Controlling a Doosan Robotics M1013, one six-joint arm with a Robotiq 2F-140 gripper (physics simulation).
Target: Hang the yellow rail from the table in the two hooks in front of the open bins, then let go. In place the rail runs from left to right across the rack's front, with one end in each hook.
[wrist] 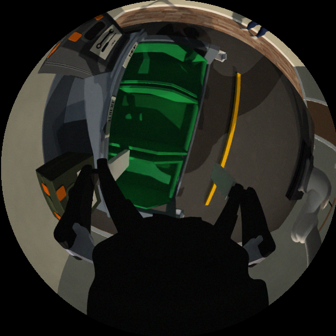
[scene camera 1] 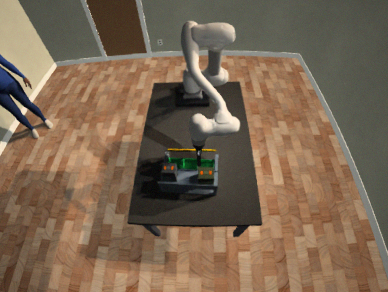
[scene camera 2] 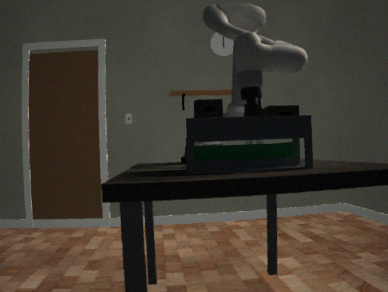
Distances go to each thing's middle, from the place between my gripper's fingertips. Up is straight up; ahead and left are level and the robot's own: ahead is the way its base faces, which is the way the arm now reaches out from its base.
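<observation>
Olive box (wrist: 56, 177): 160 mm ahead of my hand, 50 mm left of it, 70 mm above it.
</observation>
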